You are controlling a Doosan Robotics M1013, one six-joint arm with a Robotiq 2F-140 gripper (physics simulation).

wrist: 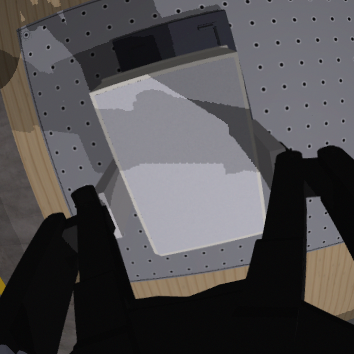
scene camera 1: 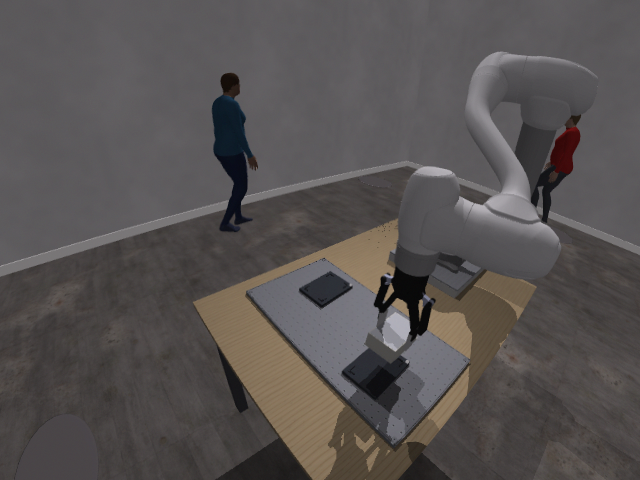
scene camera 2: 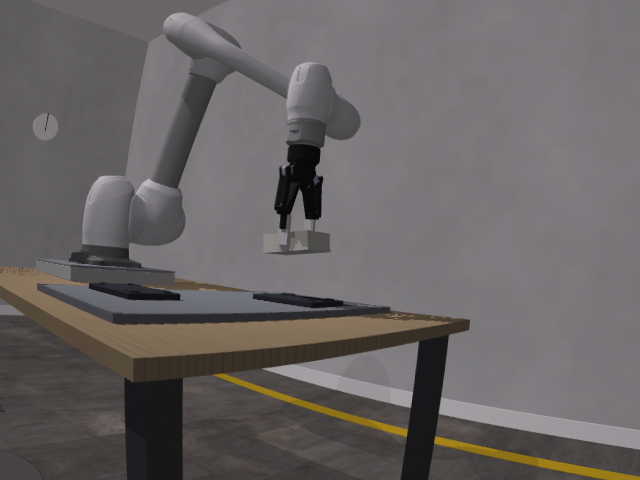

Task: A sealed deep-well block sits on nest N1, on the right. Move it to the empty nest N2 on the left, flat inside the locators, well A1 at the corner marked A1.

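Pixels of known places: gripper, fingertip midpoint: [wrist: 188, 154] [scene camera 1: 393, 337] [scene camera 2: 295, 246]; arm's base, link origin: [scene camera 1: 443, 256] [scene camera 2: 104, 264].
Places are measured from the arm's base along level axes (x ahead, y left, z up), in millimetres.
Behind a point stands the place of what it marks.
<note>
The pale, flat-topped deep-well block [scene camera 1: 383, 347] @(y 100, x 711, z 120 mm) [scene camera 2: 315, 241] @(y 77, x 711, z 110 mm) [wrist: 175, 140] @(y 96, x 669, z 127 mm) is held level between the fingers of my gripper [scene camera 1: 397, 330] @(y 94, x 649, z 97 mm) [scene camera 2: 298, 232] [wrist: 188, 154] @(y 94, x 649, z 97 mm), which is shut on its two sides. It hangs well above the breadboard, with air under it in scene camera 2. Dark nest N2 [scene camera 1: 361, 369] @(y 57, x 711, z -16 mm) [scene camera 2: 297, 299] @(y 36, x 704, z -15 mm) lies below it; part of N2 [wrist: 192, 42] @(y 62, x 726, z -15 mm) shows beyond the block's far edge in the wrist view, the rest is hidden. Nest N1 [scene camera 1: 325, 288] @(y -250, x 522, z -16 mm) [scene camera 2: 134, 291] @(y -297, x 578, z -14 mm) is empty. No A1 mark is readable on the block or nests.
Both nests lie on the grey perforated breadboard [scene camera 1: 315, 330] @(y -141, x 688, z -27 mm) [scene camera 2: 206, 307] @(y -222, x 693, z -27 mm) [wrist: 300, 75] @(y -45, x 660, z -27 mm) on the wooden table [scene camera 1: 248, 330] @(y -296, x 836, z -40 mm) [scene camera 2: 232, 341] @(y -368, x 886, z -40 mm). The arm's base plinth [scene camera 2: 124, 276] @(y -36, x 171, z -20 mm) stands behind the breadboard. A person in blue [scene camera 1: 228, 129] and one in red [scene camera 1: 566, 149] stand beyond the table.
</note>
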